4 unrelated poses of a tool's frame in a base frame.
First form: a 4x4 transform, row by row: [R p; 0 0 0 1], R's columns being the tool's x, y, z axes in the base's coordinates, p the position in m. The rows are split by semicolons.
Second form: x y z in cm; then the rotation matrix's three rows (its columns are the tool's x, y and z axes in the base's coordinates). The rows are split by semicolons. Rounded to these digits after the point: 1 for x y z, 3 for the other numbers.
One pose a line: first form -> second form
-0.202, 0.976, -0.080, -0.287; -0.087, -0.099, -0.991, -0.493; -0.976, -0.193, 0.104, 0.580; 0, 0, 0, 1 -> -28.7, -49.3, 58.0; -0.202, 0.976, -0.080; -0.087, -0.099, -0.991; -0.976, -0.193, 0.104
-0.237, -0.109, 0.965, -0.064; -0.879, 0.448, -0.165, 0.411; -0.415, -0.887, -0.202, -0.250; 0, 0, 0, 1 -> -6.4, 41.1, -25.0; -0.237, -0.109, 0.965; -0.879, 0.448, -0.165; -0.415, -0.887, -0.202
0.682, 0.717, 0.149, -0.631; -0.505, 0.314, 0.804, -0.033; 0.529, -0.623, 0.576, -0.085; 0, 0, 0, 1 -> -63.1, -3.3, -8.5; 0.682, 0.717, 0.149; -0.505, 0.314, 0.804; 0.529, -0.623, 0.576
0.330, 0.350, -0.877, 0.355; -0.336, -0.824, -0.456, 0.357; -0.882, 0.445, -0.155, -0.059; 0, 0, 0, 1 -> 35.5, 35.7, -5.9; 0.330, 0.350, -0.877; -0.336, -0.824, -0.456; -0.882, 0.445, -0.155
